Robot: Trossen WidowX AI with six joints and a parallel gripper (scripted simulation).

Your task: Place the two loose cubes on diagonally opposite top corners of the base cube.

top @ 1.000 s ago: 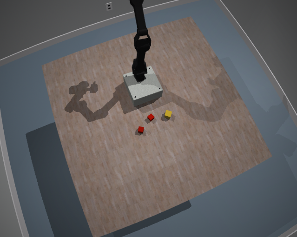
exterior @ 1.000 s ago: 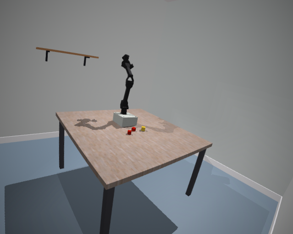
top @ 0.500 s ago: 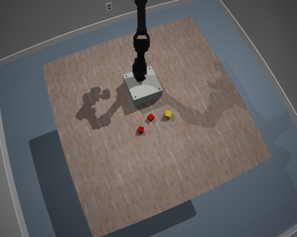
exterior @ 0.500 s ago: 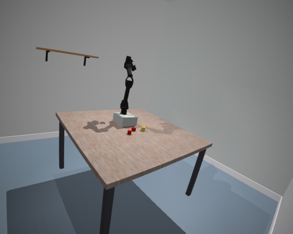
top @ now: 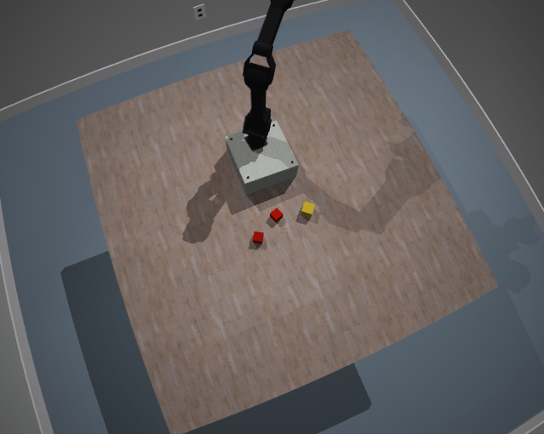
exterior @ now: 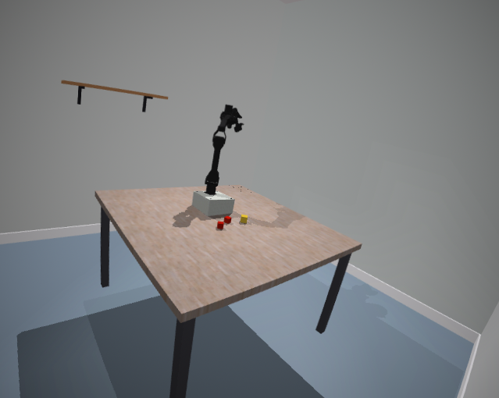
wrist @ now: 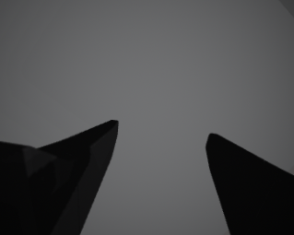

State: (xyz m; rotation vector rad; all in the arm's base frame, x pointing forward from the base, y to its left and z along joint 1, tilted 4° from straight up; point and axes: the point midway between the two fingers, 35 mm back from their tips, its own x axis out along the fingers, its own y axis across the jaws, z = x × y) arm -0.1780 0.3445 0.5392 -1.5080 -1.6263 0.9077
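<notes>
The yellow cube is 500 mm ahead of my gripper tip, 360 mm to the right of it and 590 mm below it.
</notes>
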